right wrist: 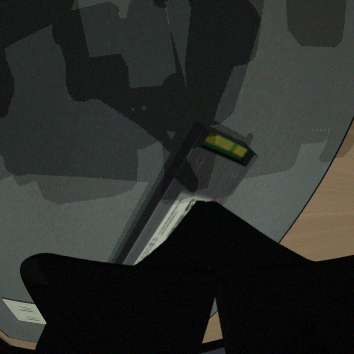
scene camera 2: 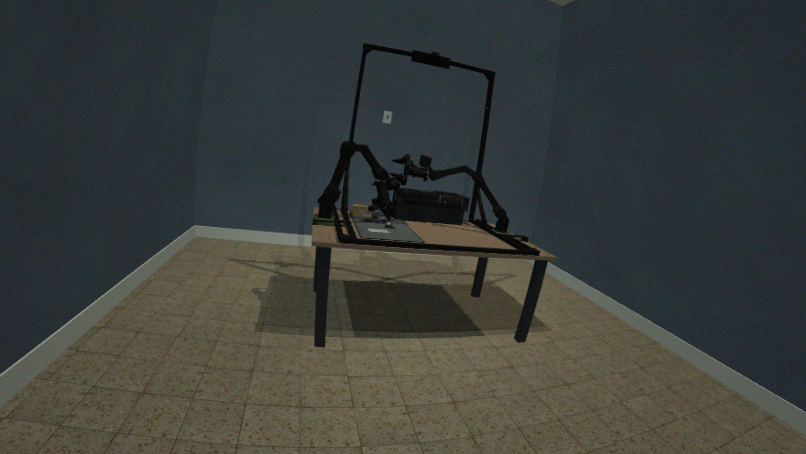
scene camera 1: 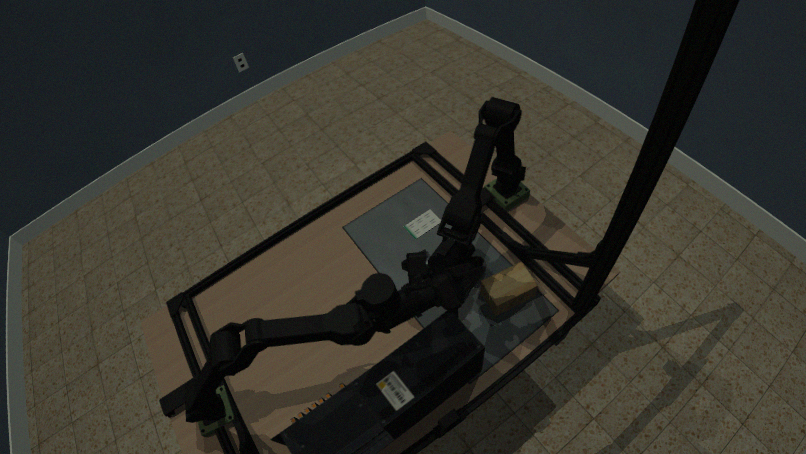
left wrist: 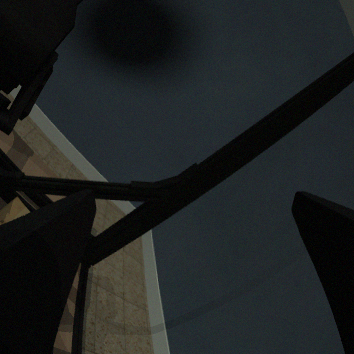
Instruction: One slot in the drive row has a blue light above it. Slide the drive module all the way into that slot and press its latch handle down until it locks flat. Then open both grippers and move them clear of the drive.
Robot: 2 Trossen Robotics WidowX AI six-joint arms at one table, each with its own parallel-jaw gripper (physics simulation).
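Pixels of known places: left gripper, fingertip midpoint: (scene camera 2: 390,166) (scene camera 1: 476,266) (left wrist: 198,201); right gripper, fingertip midpoint: (right wrist: 204,209) (scene camera 2: 389,220); left arm's base, origin of the base link: (scene camera 2: 501,231) (scene camera 1: 212,409); right arm's base, origin of the base link: (scene camera 2: 324,217) (scene camera 1: 507,187).
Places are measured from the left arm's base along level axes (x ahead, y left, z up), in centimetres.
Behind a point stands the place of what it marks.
Observation:
The drive module (right wrist: 207,168) @[x 67.7, y 1.9, z -1.5 cm] lies flat on the grey mat (right wrist: 70,147) @[x 73.5, y 2.9, z -2.4 cm] (scene camera 1: 379,230) @[x 62.3, y 27.4, z -2.4 cm]. It is a long grey bar with a green and yellow connector at its far end and a white label on top. My right gripper (right wrist: 204,209) @[x 67.4, y 3.4, z -0.5 cm] (scene camera 2: 385,217) @[x 67.4, y 3.4, z -0.5 cm] is shut and empty, its tips just over the drive's labelled top, hiding its near half. My left gripper (left wrist: 198,201) @[x 69.0, y -12.6, z 27.6 cm] (scene camera 2: 402,161) @[x 69.0, y -12.6, z 27.6 cm] is open and empty, held high and pointing up towards the wall. The black drive chassis (scene camera 1: 428,356) @[x 53.4, y -18.9, z 14.9 cm] (scene camera 2: 428,204) @[x 43.4, y -14.8, z 8.1 cm] stands at the table's edge. Its slots and the blue light are hidden.
A tan cardboard box (scene camera 1: 509,286) @[x 80.8, y -10.6, z 3.6 cm] sits on the mat beside the arms. A white label card (scene camera 1: 422,222) @[x 74.4, y 22.7, z -2.3 cm] lies on the mat. A black frame (scene camera 1: 311,216) @[x 46.4, y 43.1, z -0.9 cm] (scene camera 2: 487,135) @[x 7.3, y -31.9, z 56.8 cm] rims the table, and one of its braces (left wrist: 218,172) @[x 92.8, y -24.6, z 29.0 cm] crosses the left wrist view.

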